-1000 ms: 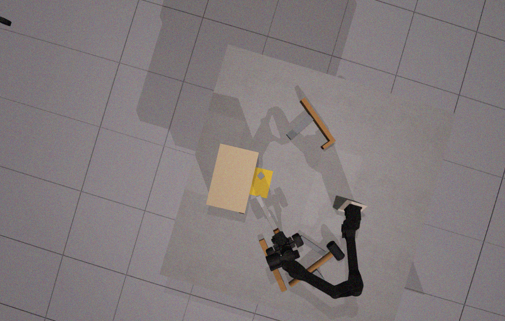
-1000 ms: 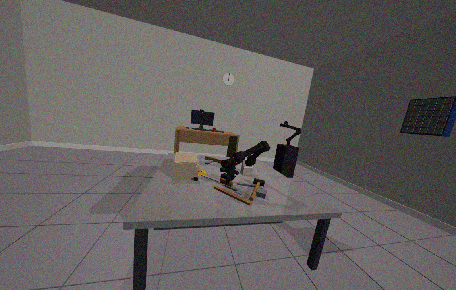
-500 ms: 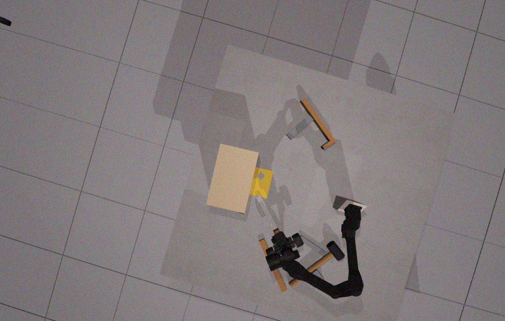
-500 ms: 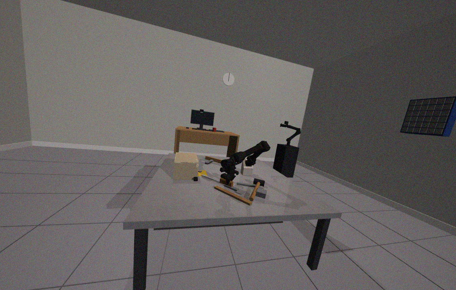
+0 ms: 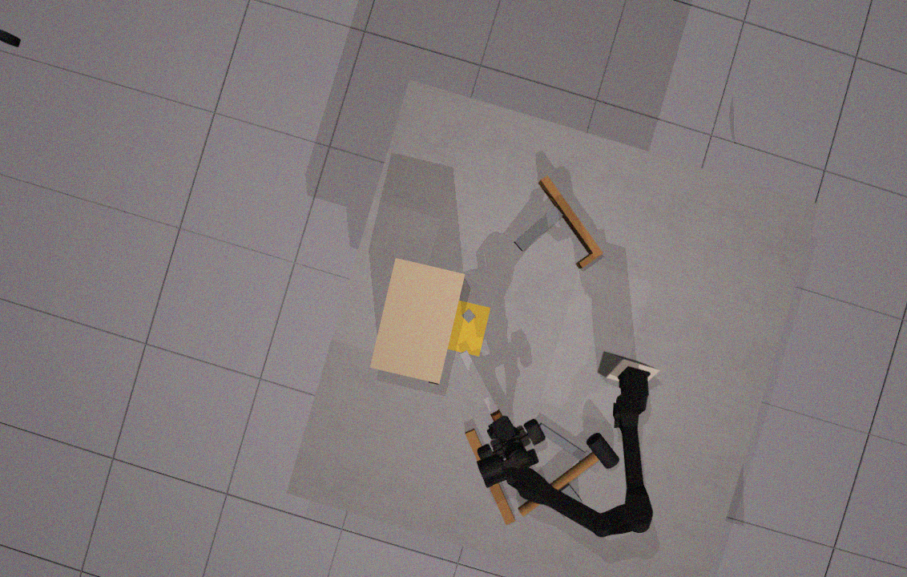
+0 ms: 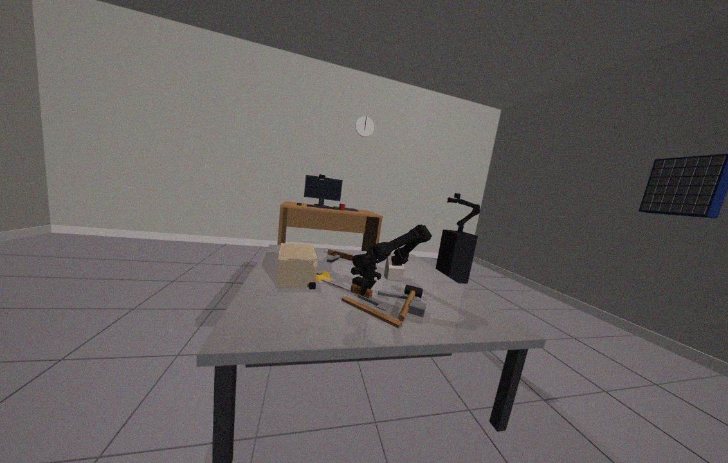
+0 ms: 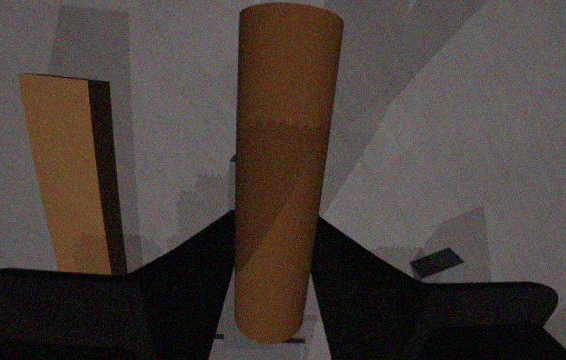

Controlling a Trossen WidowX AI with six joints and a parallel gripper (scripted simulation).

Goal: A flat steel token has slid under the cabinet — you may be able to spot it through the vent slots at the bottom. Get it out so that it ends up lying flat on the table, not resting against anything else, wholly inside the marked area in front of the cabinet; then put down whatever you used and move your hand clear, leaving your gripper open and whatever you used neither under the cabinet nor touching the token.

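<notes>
My gripper tip is 5 cm past the grey l-shaped bracket, 6 cm to the right of it and 1 cm above it. Also, from my gripper tip: grey block 22 cm behind, 14 cm to the left; wooden stick 1 cm ahead, 14 cm to the left, 1 cm below; grey steel token 20 cm ahead, 31 cm to the right, 1 cm below.
</notes>
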